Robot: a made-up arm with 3 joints. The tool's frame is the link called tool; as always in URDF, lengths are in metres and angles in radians. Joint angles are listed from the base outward. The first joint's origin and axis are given. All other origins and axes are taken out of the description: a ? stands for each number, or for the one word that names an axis. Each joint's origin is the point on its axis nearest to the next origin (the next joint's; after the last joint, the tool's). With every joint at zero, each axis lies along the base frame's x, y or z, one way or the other. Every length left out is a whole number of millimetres.
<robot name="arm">
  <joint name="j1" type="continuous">
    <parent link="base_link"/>
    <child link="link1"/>
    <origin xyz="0 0 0.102"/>
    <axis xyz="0 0 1"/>
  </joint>
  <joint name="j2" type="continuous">
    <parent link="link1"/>
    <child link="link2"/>
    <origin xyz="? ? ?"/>
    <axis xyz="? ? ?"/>
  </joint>
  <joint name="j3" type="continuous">
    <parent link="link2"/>
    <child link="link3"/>
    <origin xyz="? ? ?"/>
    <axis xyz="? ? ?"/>
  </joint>
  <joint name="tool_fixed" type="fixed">
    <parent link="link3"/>
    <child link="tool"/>
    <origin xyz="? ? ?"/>
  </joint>
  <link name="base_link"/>
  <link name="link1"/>
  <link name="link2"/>
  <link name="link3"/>
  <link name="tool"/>
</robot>
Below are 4 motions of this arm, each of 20 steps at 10 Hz.
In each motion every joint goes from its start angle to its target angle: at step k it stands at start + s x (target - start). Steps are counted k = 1, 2, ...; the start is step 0. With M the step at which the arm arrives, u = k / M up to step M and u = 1 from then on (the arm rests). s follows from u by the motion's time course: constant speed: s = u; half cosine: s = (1 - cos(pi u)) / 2; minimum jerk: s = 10 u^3 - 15 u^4 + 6 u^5.
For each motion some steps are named. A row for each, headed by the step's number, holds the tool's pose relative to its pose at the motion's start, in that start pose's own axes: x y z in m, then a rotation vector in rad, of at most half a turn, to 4 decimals.
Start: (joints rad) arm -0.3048 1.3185 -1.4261
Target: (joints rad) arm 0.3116 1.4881 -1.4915
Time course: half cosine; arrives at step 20
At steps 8, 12, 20:
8: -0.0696 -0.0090 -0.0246 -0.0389 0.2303 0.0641
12: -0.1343 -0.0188 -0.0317 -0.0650 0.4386 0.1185
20: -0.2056 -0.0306 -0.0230 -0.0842 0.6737 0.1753

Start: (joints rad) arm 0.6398 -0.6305 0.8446
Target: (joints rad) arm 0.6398 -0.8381 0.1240
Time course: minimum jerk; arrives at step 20
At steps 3, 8, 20:
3: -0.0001 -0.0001 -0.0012 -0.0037 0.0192 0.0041
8: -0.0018 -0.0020 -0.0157 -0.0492 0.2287 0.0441
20: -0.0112 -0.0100 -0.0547 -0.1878 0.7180 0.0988

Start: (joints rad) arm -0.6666 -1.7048 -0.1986
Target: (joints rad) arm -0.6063 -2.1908 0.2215
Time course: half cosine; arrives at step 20
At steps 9, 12, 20:
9: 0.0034 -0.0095 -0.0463 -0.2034 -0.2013 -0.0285
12: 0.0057 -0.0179 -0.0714 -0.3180 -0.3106 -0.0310
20: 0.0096 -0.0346 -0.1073 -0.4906 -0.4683 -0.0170

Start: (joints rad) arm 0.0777 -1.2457 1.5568
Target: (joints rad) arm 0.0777 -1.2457 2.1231
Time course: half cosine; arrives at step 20
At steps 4, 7, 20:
4: -0.0023 0.0000 0.0011 0.0000 -0.0541 0.0000
7: -0.0067 0.0000 0.0029 0.0000 -0.1546 0.0000
20: -0.0260 0.0000 0.0052 0.0000 -0.5663 0.0000

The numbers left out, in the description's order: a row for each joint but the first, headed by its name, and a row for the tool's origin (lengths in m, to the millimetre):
j2: xyz -0.285 0.059 0, axis 1 0 0
j3: xyz 0 0.22 -0.07, axis 0 -1 0
tool: xyz 0.022 0 0.042

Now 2 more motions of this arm.
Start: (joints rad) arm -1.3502 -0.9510 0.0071
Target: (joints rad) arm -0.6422 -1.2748 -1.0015
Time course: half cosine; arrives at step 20
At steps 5, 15, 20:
5: -0.0086 -0.0177 -0.0363 -0.0511 0.0618 0.0549
15: 0.0212 -0.1113 -0.2108 -0.3567 0.3130 0.1448
20: 0.0418 -0.1306 -0.2426 -0.4174 0.3548 0.1268

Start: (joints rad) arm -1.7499 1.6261 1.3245
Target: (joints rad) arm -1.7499 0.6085 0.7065
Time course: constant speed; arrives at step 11
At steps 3, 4, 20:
3: -0.0505 -0.0174 -0.0187 -0.0902 0.1675 0.2628
4: -0.0663 -0.0262 -0.0248 -0.1302 0.2222 0.3472
20: -0.1503 -0.1246 -0.0634 -0.5445 0.5631 0.8776

